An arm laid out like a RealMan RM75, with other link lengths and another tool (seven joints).
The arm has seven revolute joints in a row. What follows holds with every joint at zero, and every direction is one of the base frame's. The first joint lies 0.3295 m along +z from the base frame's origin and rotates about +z. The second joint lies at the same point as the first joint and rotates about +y. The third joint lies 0.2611 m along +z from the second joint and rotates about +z. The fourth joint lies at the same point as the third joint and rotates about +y. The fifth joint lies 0.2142 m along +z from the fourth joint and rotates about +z. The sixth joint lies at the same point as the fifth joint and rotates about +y. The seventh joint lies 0.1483 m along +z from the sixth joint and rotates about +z. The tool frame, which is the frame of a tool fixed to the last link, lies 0.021 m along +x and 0.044 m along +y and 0.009 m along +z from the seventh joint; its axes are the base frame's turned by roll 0, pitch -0.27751 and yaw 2.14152 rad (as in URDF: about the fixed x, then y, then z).
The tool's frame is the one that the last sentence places.
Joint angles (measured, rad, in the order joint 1, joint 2, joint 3, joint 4, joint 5, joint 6, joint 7), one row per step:
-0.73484, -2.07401, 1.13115, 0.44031, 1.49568, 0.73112, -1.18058
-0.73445, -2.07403, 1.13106, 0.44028, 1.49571, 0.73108, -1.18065
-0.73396, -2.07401, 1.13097, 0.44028, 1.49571, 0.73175, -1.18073
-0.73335, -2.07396, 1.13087, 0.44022, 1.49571, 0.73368, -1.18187
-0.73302, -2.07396, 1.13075, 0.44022, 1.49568, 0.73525, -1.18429
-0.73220, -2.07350, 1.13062, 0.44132, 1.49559, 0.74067, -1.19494
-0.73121, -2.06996, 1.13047, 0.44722, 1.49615, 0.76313, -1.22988
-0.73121, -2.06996, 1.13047, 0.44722, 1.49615, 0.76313, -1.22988
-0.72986, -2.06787, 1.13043, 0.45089, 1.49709, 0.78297, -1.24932
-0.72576, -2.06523, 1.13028, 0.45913, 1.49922, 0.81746, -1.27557
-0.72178, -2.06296, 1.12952, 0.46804, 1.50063, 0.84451, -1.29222
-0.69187, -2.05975, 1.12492, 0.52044, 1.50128, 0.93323, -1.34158
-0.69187, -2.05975, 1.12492, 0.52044, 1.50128, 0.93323, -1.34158
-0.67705, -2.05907, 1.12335, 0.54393, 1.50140, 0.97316, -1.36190
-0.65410, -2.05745, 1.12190, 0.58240, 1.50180, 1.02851, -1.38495
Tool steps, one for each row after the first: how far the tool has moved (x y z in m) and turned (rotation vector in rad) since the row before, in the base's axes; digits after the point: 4 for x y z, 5 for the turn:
-0.0002, -0.0001, 0.0000, 0.00003, -0.00007, 0.00052
-0.0001, -0.0002, 0.0000, -0.00037, -0.00041, 0.00019
0.0000, -0.0003, 0.0000, -0.00134, -0.00174, 0.00035
0.0001, -0.0002, 0.0001, -0.00127, -0.00252, 0.00117
0.0007, -0.0003, 0.0006, -0.00397, -0.00972, 0.00433
0.0034, -0.0005, 0.0030, -0.01419, -0.03138, 0.00759
0.0000, 0.0000, 0.0000, 0.00000, 0.00000, 0.00000
0.0023, -0.0013, 0.0016, -0.01294, -0.02000, 0.00019
0.0035, -0.0029, 0.0025, -0.02147, -0.02945, -0.00471
0.0027, -0.0022, 0.0025, -0.01440, -0.02043, -0.00727
0.0073, -0.0089, 0.0109, -0.03460, -0.06725, -0.02770
0.0000, 0.0000, 0.0000, 0.00000, 0.00000, 0.00000
0.0026, -0.0049, 0.0046, -0.01704, -0.02778, -0.01297
0.0032, -0.0071, 0.0073, -0.01969, -0.03201, -0.02477

